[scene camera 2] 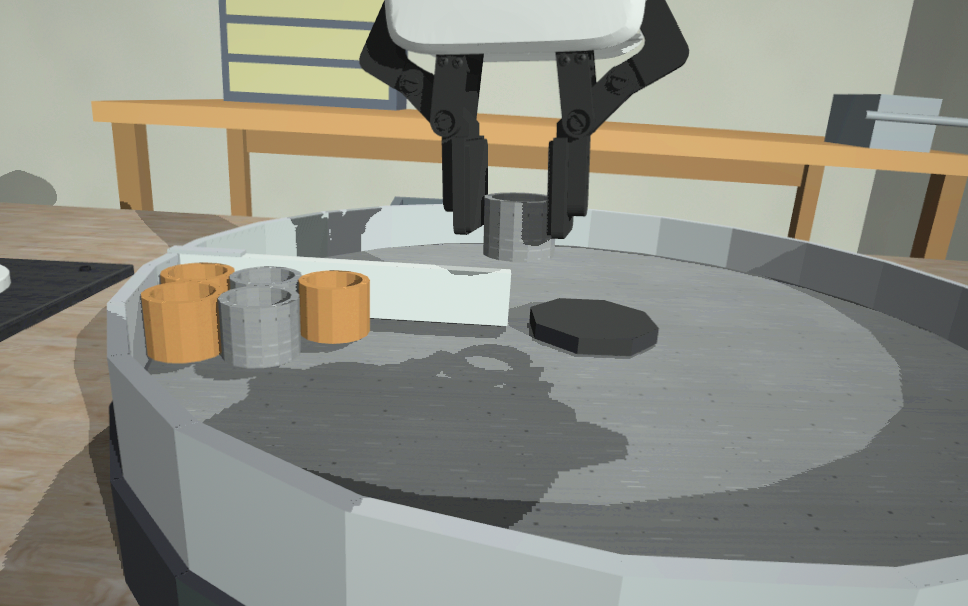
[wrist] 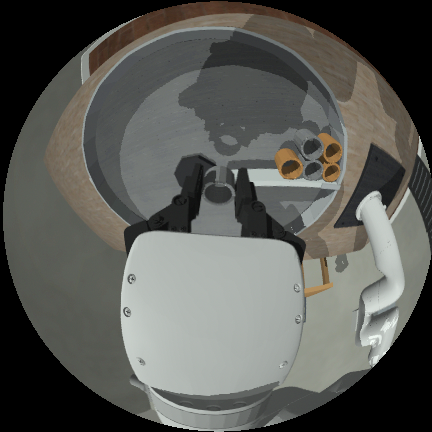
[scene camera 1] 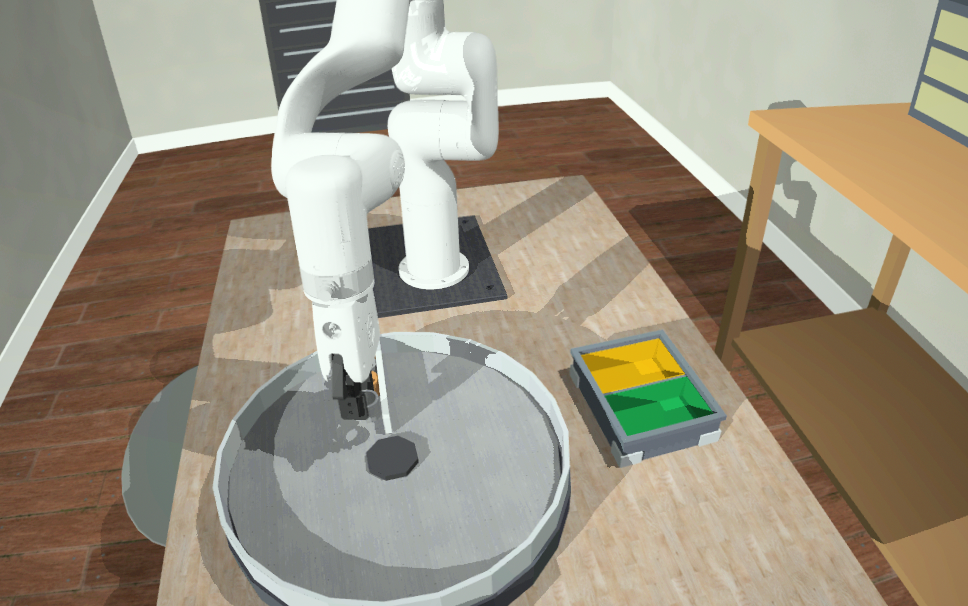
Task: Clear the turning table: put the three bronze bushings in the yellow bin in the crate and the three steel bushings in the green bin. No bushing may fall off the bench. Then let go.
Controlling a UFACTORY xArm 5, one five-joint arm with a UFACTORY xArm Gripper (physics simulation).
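Where they show: gripper, fingertip midpoint: [scene camera 2: 515,231] [wrist: 219,176] [scene camera 1: 358,406]; arm's base, origin of the base link: [wrist: 368,204] [scene camera 1: 434,269].
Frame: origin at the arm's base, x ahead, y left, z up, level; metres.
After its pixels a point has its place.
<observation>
My gripper [scene camera 1: 353,408] {z 0.099, x 0.389, y -0.216 m} [scene camera 2: 515,222] {z 0.099, x 0.389, y -0.216 m} [wrist: 219,176] {z 0.099, x 0.389, y -0.216 m} is shut on a steel bushing [scene camera 2: 508,232] {z 0.099, x 0.385, y -0.220 m} [wrist: 219,193] {z 0.098, x 0.396, y -0.194 m}, held upright above the turning table [scene camera 1: 565,464] {z 0.073, x 0.546, y -0.018 m} [scene camera 2: 264,503] {z 0.065, x 0.305, y -0.356 m} [wrist: 87,125] {z 0.065, x 0.549, y -0.364 m}. Five bushings stand at the table's rim end of the white bar: a steel one [scene camera 2: 258,328] [wrist: 305,141] and another steel one [scene camera 2: 265,274] {z 0.066, x 0.278, y -0.173 m} [wrist: 313,170] {z 0.056, x 0.272, y -0.176 m}, a bronze one [scene camera 2: 334,308] {z 0.060, x 0.312, y -0.207 m} [wrist: 285,159] {z 0.069, x 0.317, y -0.205 m} nearest the hub, and two more bronze ones, one in front [scene camera 2: 181,325] {z 0.060, x 0.253, y -0.228 m} and one behind [scene camera 2: 196,269] {z 0.067, x 0.245, y -0.168 m}. The yellow bin [scene camera 1: 617,365] {z -0.002, x 0.355, y 0.170 m} and green bin [scene camera 1: 646,413] {z -0.003, x 0.456, y 0.157 m} show no bushings.
The white bar [scene camera 1: 385,407] {z 0.073, x 0.377, y -0.182 m} [scene camera 2: 442,294] {z 0.060, x 0.362, y -0.184 m} [wrist: 260,177] {z 0.067, x 0.350, y -0.182 m} runs from the rim towards the dark hub [scene camera 1: 391,458] {z 0.052, x 0.442, y -0.195 m} [scene camera 2: 592,325] {z 0.052, x 0.433, y -0.205 m} [wrist: 188,167] {z 0.052, x 0.439, y -0.211 m}. The crate [scene camera 1: 596,412] {z 0.003, x 0.431, y 0.091 m} stands on the bench [scene camera 1: 685,528] {z -0.009, x 0.636, y 0.102 m}, right of the turning table in scene camera 1. A raised rim surrounds the turning table.
</observation>
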